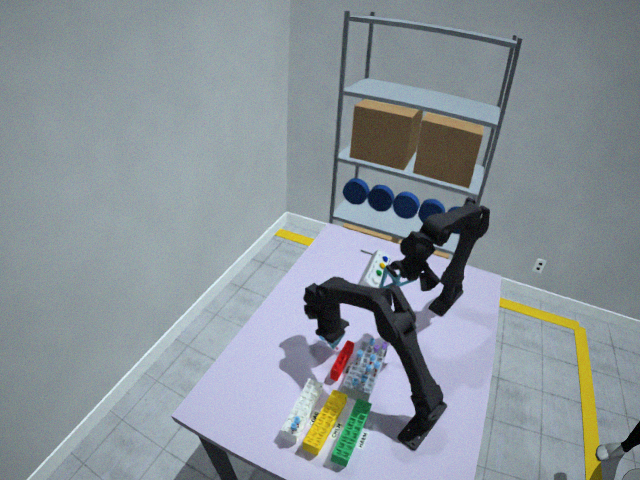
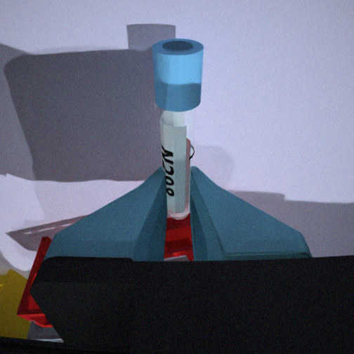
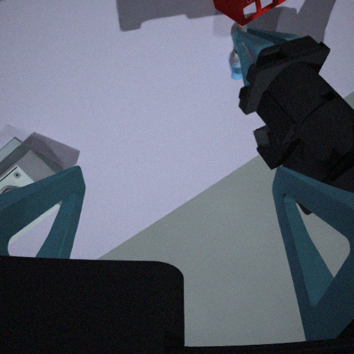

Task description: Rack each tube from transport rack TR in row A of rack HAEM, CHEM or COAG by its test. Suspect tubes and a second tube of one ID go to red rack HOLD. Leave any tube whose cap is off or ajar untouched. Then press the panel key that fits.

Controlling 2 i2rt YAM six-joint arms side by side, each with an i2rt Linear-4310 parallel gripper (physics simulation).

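Places are measured from the left arm's base along level axes (x ahead, y left, z up), in metres.
Pixels of known places: left gripper, fingertip midpoint: (image 1: 333, 347); left arm's base, origin of the base link: (image 1: 423, 422); right arm's base, origin of the base link: (image 1: 446, 300).
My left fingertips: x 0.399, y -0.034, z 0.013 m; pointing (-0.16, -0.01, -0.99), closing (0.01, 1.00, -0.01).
For each thing: its top centre in the pictures, then the offset to it from my left fingertips. "*": a spot on its surface instead. Level surfaces: height alone.
- key panel, middle of its top: (image 1: 376, 264) dx +0.118, dy -0.396, dz +0.071 m
- Transport rack TR, middle of its top: (image 1: 366, 366) dx -0.148, dy +0.018, dz +0.044 m
- white COAG rack, middle of its top: (image 1: 302, 405) dx -0.100, dy +0.260, dz +0.044 m
- yellow CHEM, surface spot: (image 1: 321, 436) * dx -0.194, dy +0.280, dz -0.005 m
- green HAEM, middle of its top: (image 1: 353, 427) dx -0.255, dy +0.217, dz +0.044 m
- lilac table, its level: dz -0.013 m
My left gripper (image 1: 330, 343) (image 2: 178, 177) (image 3: 237, 32) is shut on a light-blue-capped tube (image 2: 175, 150) (image 3: 236, 70), beside the red HOLD rack (image 1: 341, 361) (image 2: 30, 302) (image 3: 244, 14). The tube's cap points away from the gripper; its label, partly hidden, begins N2. My right gripper (image 1: 395, 281) (image 3: 178, 176) is open and empty, near the key panel (image 1: 376, 272) (image 3: 26, 172). Transport rack TR (image 1: 357, 391) holds several blue-capped and purple-capped tubes. The white COAG rack (image 1: 309, 399) has blue-capped tubes at its near end. No tube shows in the yellow CHEM (image 1: 321, 436) or green HAEM (image 1: 347, 439) rack.
The racks stand close together on the lilac table (image 1: 248, 361), left of my left arm's base. The panel lies toward the far end, with blue, yellow and green keys. A shelf unit (image 1: 338, 118) with cardboard boxes (image 1: 385, 134) stands behind the table.
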